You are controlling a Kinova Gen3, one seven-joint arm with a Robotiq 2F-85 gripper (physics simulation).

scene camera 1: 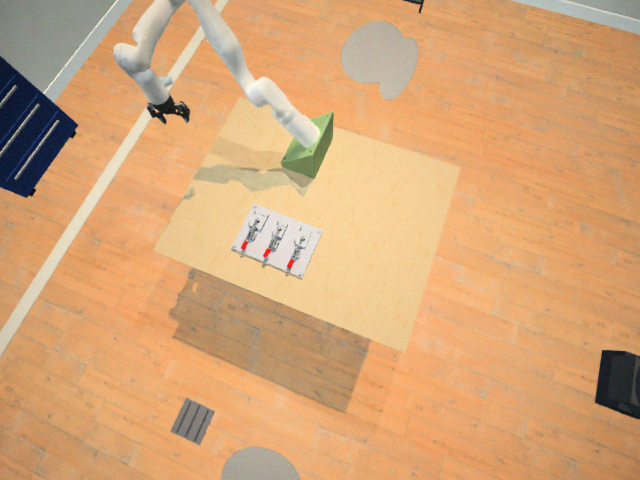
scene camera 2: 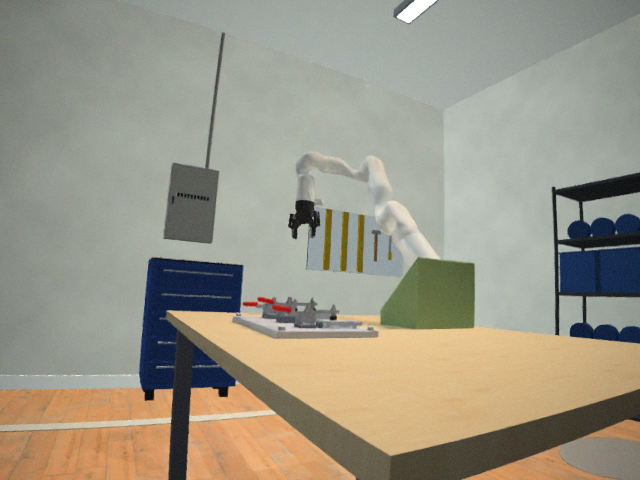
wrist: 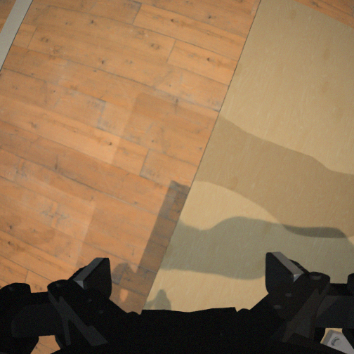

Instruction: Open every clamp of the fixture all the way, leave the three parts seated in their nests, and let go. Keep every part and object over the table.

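Places are measured from the arm's base along level axes (x left, y back, z up), in centimetres.
Pixels of known places: gripper, between the fingertips: (scene camera 1: 176, 121) (scene camera 2: 303, 238); arm's base, origin of its link: (scene camera 1: 311, 139) (scene camera 2: 431, 273).
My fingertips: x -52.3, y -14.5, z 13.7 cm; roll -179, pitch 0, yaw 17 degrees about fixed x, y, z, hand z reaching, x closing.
Note:
Ahead of a thing's pixels: the offset from my fingertips to its top centre. "pt": to the spot under its first point. Level surfaces: height alone.
The light grey fixture plate {pt dx +62.9, dy -34.9, dz -28.6 cm} (scene camera 1: 306, 258) (scene camera 2: 325, 334) lies on the table; a corner of it (wrist: 340, 342) shows in the wrist view. Three metal toggle clamps stand on it in a row: left (scene camera 1: 253, 230), middle (scene camera 1: 276, 239) and right (scene camera 1: 298, 249). Their red handles {dx +35.7, dy -36.8, dz -24.3 cm} (scene camera 1: 244, 245) {pt dx +47.0, dy -38.3, dz -23.0 cm} (scene camera 1: 267, 253) {dx +57.5, dy -39.5, dz -24.0 cm} (scene camera 1: 290, 264) point away from the robot's base and lie low, near level, in scene camera 2; their clamp arms look level too. The three parts are too small to tell apart from the nests and clamps. My gripper (scene camera 1: 176, 119) (scene camera 2: 304, 236) (wrist: 187, 273) is open and empty, pointing down, high above and well away from the fixture.
The green base wedge (scene camera 1: 310, 160) (scene camera 2: 444, 294) stands on the table {dz -30.0 cm} (scene camera 1: 382, 232) (scene camera 2: 465, 372) behind the fixture. The table edge runs through the wrist view, with floor beside it. A blue drawer cabinet (scene camera 1: 31, 124) (scene camera 2: 206, 330) stands on the floor beyond the table.

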